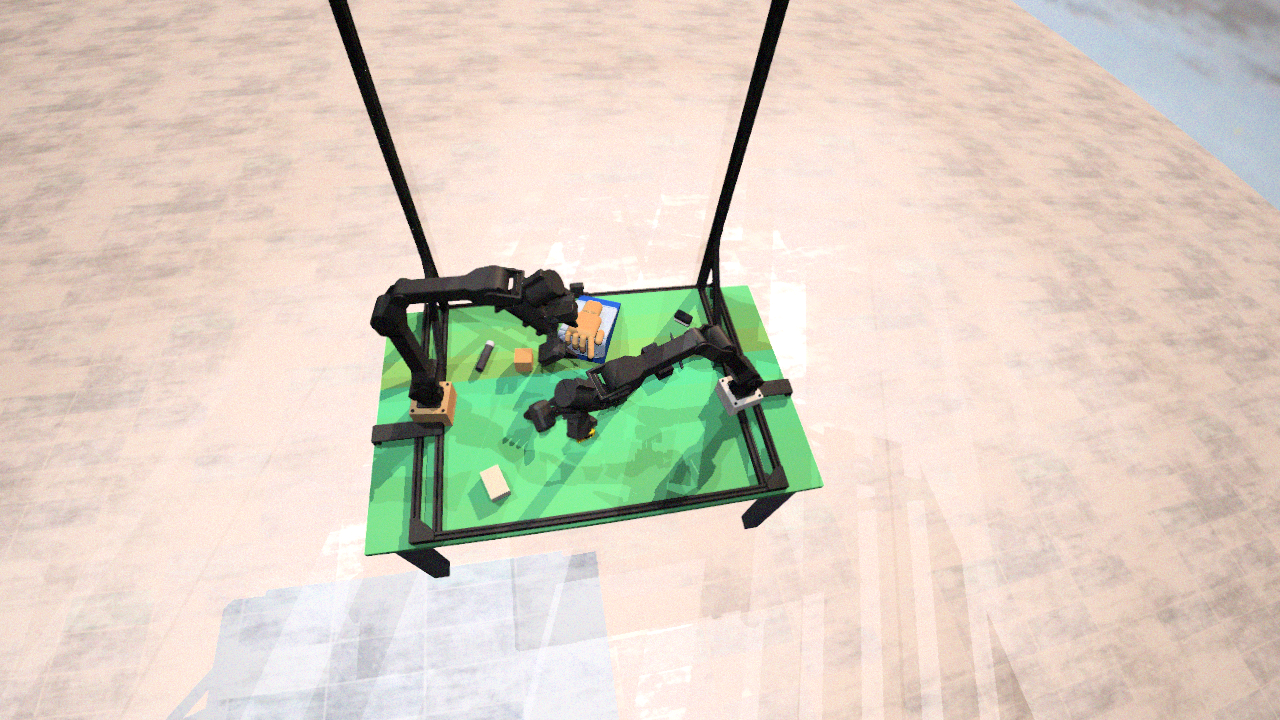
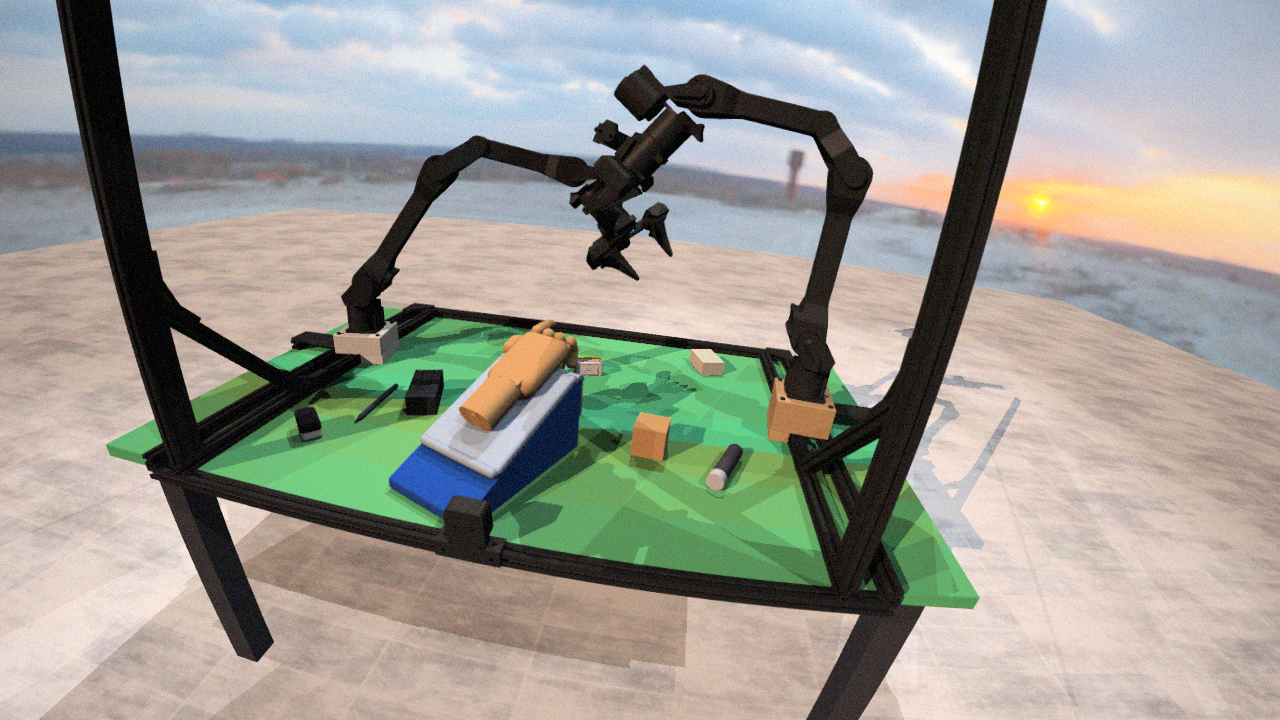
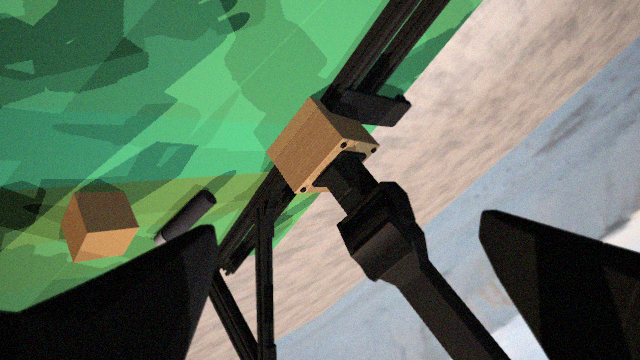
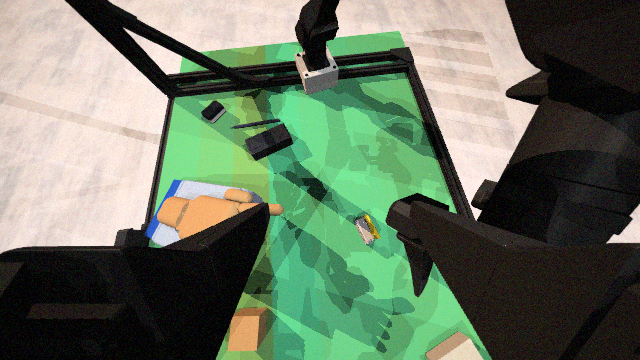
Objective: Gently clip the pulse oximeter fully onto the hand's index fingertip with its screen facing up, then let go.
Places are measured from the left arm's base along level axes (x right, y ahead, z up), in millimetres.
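Pixels of known places: left gripper, fingertip midpoint: (image 2: pixel 655 267) (image 3: pixel 348 231) (image 4: pixel 464 330); right gripper, fingertip midpoint: (image 1: pixel 577 341) (image 2: pixel 592 211) (image 4: pixel 339 209); left arm's base, link origin: (image 1: pixel 741 388) (image 2: pixel 366 328) (image 4: pixel 316 61); right arm's base, link origin: (image 1: pixel 430 397) (image 2: pixel 804 393) (image 3: pixel 339 168).
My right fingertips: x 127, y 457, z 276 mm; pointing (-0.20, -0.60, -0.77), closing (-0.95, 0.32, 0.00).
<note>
For each thing: its top centre in the pictures, then the offset to it from my right fingertips. "spot": a spot on its surface instead. Level surfaces: height alone.
- pulse oximeter, top centre: (image 2: pixel 588 358) (image 4: pixel 368 228) (image 1: pixel 583 430) dz -303, dx -85, dy +14 mm
- green table, surface height: dz -335 mm
- grey wedge, surface spot: (image 2: pixel 530 443) spot: dz -271, dx +289, dy -69 mm
- orange cube, top centre: (image 3: pixel 106 244) (image 2: pixel 652 422) (image 4: pixel 243 333) (image 1: pixel 523 355) dz -285, dx +197, dy +107 mm
- dark cylinder, top centre: (image 3: pixel 189 228) (image 2: pixel 727 457) (image 1: pixel 484 353) dz -308, dx +257, dy +213 mm
- beige block, top centre: (image 2: pixel 707 355) (image 1: pixel 494 481) dz -305, dx -143, dy +279 mm
- black box, top centre: (image 2: pixel 424 382) (image 4: pixel 267 138) (image 1: pixel 657 357) dz -300, dx +66, dy -275 mm
- pen, top centre: (image 2: pixel 376 400) (image 4: pixel 254 122) dz -326, dx +93, dy -355 mm
- small black device, top centre: (image 2: pixel 306 414) (image 1: pixel 684 315) (image 4: pixel 210 107) dz -303, dx +193, dy -425 mm
The pulse oximeter (image 4: pixel 367 229) (image 2: pixel 589 366) is small, grey and yellow. It lies on the green table (image 4: pixel 361 136), apart from the hand. The orange model hand (image 1: pixel 587 330) (image 2: pixel 523 367) (image 4: pixel 201 212) rests on a blue and grey wedge (image 2: pixel 530 443), and its index fingertip (image 4: pixel 276 209) is bare. My left gripper (image 1: pixel 559 423) (image 2: pixel 632 246) is open and empty, high above the oximeter. My right gripper (image 1: pixel 557 337) (image 4: pixel 339 209) is open and empty, high beside the hand and looking down on the table.
An orange cube (image 1: pixel 523 359) (image 2: pixel 650 436) (image 4: pixel 247 328), a dark cylinder (image 1: pixel 485 355) (image 2: pixel 725 466) (image 3: pixel 183 218) and a beige block (image 1: pixel 495 482) (image 2: pixel 707 362) lie on the table. A black box (image 2: pixel 425 392) (image 4: pixel 268 141), a pen (image 4: pixel 254 123) and a small black device (image 4: pixel 213 111) lie near the left arm's base.
</note>
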